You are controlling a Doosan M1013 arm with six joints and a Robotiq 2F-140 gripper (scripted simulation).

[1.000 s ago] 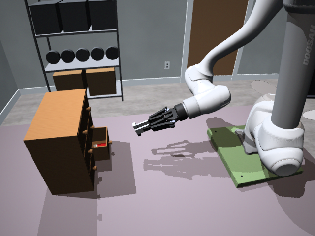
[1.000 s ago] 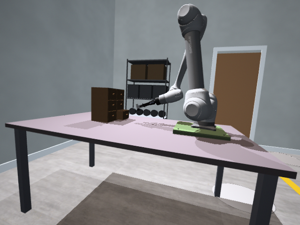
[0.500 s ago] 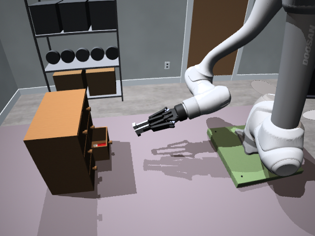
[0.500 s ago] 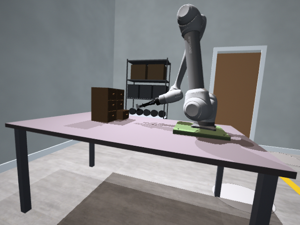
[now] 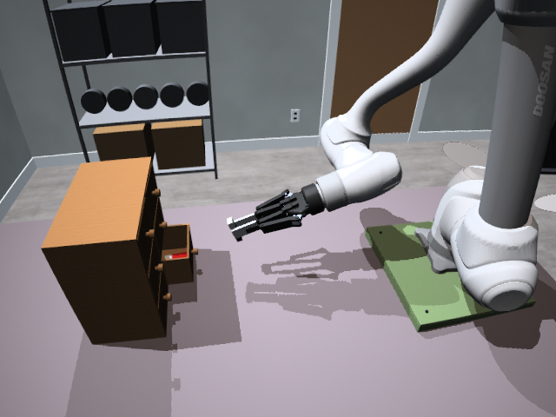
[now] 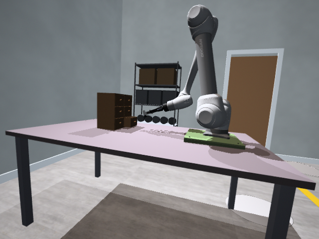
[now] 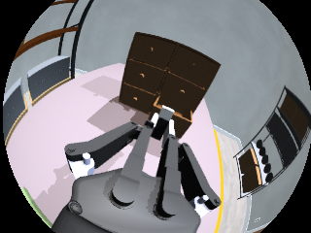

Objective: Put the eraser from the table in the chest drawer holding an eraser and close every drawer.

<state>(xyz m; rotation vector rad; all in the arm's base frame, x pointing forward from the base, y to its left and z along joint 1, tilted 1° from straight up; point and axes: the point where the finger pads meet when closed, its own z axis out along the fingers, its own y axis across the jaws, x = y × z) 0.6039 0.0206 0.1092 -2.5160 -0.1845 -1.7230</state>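
Right now my hand is 200 mm short of the white eraser, 20 mm to the left of it and 130 mm above it. The rest, counted from my hand: black-and-white eraser: 30 mm ahead.
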